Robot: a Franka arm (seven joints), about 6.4 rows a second.
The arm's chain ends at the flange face. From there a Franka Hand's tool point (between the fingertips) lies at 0.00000 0.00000 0.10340 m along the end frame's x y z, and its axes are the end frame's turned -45 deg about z.
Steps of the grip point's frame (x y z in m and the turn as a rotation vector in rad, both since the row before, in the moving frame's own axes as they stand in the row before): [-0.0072, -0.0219, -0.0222, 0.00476, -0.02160, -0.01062]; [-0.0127, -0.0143, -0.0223, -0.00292, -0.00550, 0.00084]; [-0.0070, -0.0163, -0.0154, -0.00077, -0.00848, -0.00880]
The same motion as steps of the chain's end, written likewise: [-0.0187, -0.0116, -0.0222, -0.01191, -0.01864, -0.01062]; [-0.0189, -0.0017, -0.0223, -0.00595, -0.00182, 0.00084]; [-0.0159, -0.0073, -0.0154, -0.00654, -0.00545, -0.00880]
